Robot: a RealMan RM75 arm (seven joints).
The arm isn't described. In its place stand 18 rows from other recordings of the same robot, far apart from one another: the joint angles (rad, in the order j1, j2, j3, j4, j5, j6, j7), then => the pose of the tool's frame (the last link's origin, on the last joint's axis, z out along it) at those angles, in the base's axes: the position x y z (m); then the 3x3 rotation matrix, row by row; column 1 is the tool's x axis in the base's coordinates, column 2 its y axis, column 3 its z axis.
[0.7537 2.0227 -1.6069 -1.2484 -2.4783 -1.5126 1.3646] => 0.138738 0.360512 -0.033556; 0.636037 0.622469 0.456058; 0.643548 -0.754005 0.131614; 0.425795 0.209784 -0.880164
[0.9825 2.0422 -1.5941 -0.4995 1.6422 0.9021 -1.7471] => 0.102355 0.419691 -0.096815; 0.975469 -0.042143 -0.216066; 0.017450 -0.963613 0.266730; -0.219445 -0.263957 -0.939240
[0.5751 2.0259 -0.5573 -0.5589 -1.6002 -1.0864 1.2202] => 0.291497 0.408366 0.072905; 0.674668 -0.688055 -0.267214; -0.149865 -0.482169 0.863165; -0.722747 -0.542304 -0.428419
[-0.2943 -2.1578 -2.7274 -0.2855 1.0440 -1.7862 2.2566] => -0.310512 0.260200 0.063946; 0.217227 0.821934 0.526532; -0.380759 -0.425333 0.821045; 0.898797 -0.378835 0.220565
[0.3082 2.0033 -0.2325 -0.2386 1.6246 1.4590 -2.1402] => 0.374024 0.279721 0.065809; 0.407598 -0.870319 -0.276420; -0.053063 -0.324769 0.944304; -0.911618 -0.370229 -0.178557
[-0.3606 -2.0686 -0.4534 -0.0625 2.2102 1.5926 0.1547] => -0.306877 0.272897 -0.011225; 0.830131 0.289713 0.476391; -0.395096 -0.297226 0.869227; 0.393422 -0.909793 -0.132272
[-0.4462 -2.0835 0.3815 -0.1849 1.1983 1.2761 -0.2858] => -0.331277 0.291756 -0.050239; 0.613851 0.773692 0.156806; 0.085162 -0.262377 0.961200; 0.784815 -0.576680 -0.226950
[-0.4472 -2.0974 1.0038 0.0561 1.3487 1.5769 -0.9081] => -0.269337 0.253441 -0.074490; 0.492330 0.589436 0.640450; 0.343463 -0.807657 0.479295; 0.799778 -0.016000 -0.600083
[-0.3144 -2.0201 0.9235 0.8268 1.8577 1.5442 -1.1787] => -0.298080 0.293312 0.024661; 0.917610 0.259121 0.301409; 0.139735 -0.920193 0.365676; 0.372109 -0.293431 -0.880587
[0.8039 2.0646 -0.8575 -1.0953 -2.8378 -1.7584 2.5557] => 0.217241 0.375439 0.052565; 0.435876 -0.784302 0.441455; -0.890736 -0.446147 0.086842; 0.128844 -0.431073 -0.893071
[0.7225 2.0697 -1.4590 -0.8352 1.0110 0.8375 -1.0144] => 0.176127 0.419165 -0.061100; 0.890032 -0.449741 0.074671; -0.429846 -0.773263 0.466150; -0.151906 -0.446986 -0.881549
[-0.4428 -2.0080 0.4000 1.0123 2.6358 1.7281 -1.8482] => -0.357025 0.279640 0.098696; 0.564105 0.809635 -0.162098; 0.808044 -0.500915 0.310079; 0.169854 -0.305900 -0.936790
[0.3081 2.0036 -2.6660 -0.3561 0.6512 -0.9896 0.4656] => 0.326494 0.263493 -0.089919; 0.623813 -0.755103 -0.201687; -0.340111 -0.494604 0.799807; -0.703692 -0.430334 -0.565359
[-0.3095 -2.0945 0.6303 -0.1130 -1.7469 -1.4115 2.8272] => -0.330252 0.223398 -0.077124; 0.699223 0.631882 0.334383; 0.125374 -0.568867 0.812817; 0.703825 -0.526417 -0.476986
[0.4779 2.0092 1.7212 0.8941 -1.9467 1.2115 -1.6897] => 0.244110 0.339344 -0.042721; 0.995396 -0.094577 -0.015543; -0.089424 -0.974775 0.204494; -0.034492 -0.202163 -0.978744
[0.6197 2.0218 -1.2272 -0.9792 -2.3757 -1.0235 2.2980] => 0.232785 0.417739 0.012081; 0.776973 -0.583843 0.235459; -0.609103 -0.602678 0.515531; -0.159083 -0.543972 -0.823885
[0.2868 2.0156 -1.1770 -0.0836 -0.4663 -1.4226 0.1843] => 0.365604 0.274089 0.032980; 0.819409 -0.517717 -0.246044; 0.155771 -0.211967 0.964783; -0.551638 -0.828878 -0.093042
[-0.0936 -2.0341 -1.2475 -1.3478 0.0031 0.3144 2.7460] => -0.259534 0.337261 -0.020850; 0.665687 0.699937 -0.258745; 0.509718 -0.173250 0.842717; 0.545021 -0.692873 -0.472101
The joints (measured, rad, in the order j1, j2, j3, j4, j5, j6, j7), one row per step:
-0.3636 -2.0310 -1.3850 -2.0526 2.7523 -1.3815 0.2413
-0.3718 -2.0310 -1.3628 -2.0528 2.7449 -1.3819 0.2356
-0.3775 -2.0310 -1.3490 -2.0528 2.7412 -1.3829 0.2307
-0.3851 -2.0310 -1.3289 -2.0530 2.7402 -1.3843 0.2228
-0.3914 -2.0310 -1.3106 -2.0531 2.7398 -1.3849 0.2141
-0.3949 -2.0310 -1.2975 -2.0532 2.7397 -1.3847 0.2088
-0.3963 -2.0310 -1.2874 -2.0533 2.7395 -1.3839 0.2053
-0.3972 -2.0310 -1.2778 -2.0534 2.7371 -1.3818 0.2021
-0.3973 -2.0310 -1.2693 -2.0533 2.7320 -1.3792 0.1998
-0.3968 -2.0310 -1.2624 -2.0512 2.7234 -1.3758 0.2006
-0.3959 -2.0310 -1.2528 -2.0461 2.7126 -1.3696 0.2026
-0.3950 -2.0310 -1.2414 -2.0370 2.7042 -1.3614 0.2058
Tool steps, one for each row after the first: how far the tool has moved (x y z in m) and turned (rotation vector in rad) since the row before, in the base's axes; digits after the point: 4 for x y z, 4 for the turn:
0.0045 -0.0031 -0.0057 -0.0232 -0.0009 -0.0141
0.0027 -0.0019 -0.0035 -0.0139 -0.0002 -0.0076
0.0034 -0.0026 -0.0046 -0.0165 0.0021 -0.0098
0.0029 -0.0024 -0.0041 -0.0140 0.0012 -0.0074
0.0018 -0.0018 -0.0029 -0.0097 0.0012 -0.0053
0.0011 -0.0015 -0.0022 -0.0074 0.0008 -0.0037
0.0012 -0.0016 -0.0022 -0.0083 -0.0013 -0.0039
0.0011 -0.0017 -0.0022 -0.0096 -0.0030 -0.0033
0.0007 -0.0016 -0.0024 -0.0119 -0.0035 -0.0031
0.0005 -0.0019 -0.0034 -0.0157 -0.0038 -0.0037
-0.0003 -0.0015 -0.0040 -0.0155 -0.0008 -0.0032

